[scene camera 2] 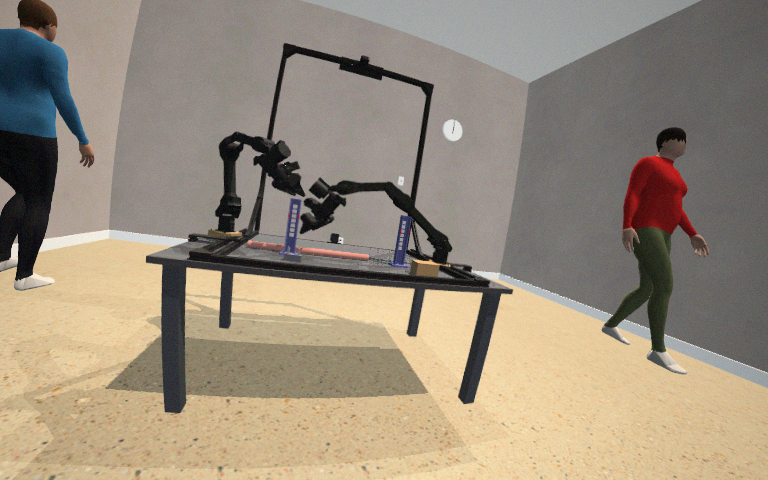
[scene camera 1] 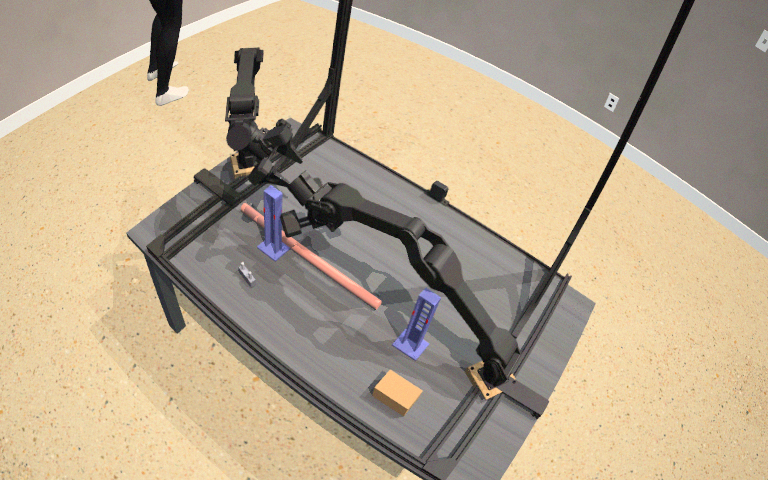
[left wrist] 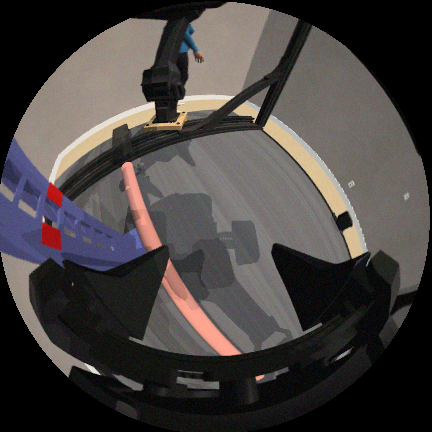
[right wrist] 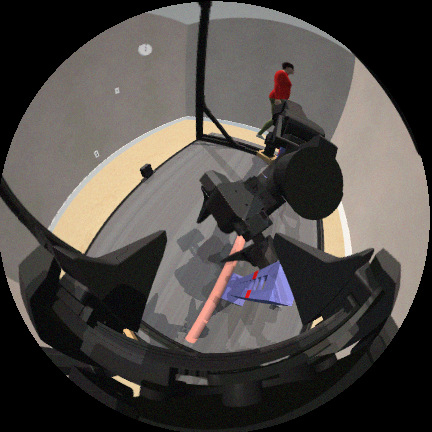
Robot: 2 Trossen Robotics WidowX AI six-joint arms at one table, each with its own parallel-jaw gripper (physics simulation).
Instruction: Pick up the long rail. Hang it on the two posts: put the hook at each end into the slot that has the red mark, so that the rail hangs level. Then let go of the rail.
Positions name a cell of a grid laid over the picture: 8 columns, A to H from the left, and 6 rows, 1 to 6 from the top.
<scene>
My left gripper (scene camera 2: D3) is open, holding nothing. Also in view: a long salmon rail (scene camera 1: D4). My right gripper (scene camera 1: D3) is open, holding nothing. An orange block (scene camera 1: E5) rests on the table.
The long salmon rail is seen too in the left wrist view (left wrist: D4) and in the right wrist view (right wrist: D5). My left gripper shows as well in the left wrist view (left wrist: E4) and in the right wrist view (right wrist: D4). My right gripper is seen too in scene camera 2 (scene camera 2: D3) and in the right wrist view (right wrist: E4). The left wrist view misses the orange block, which is hidden by my left gripper. The right wrist view misses the orange block, which is hidden by my left arm.
</scene>
